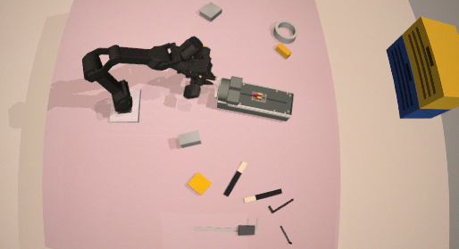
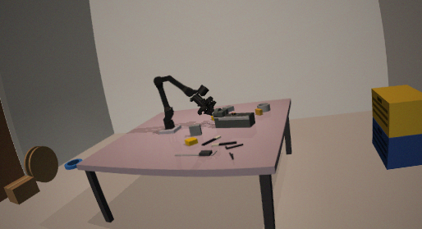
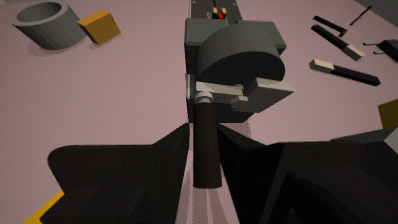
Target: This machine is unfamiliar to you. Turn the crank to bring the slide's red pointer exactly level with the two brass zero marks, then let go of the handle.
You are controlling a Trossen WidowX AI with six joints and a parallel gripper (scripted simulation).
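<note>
Right now my gripper tip is 30 mm below the dark crank handle and 20 mm past it. Round my gripper tip: orange block (290 mm ahead, 140 mm to the left, 50 mm below); then red pointer (140 mm ahead, 70 mm to the right, 20 mm above).
</note>
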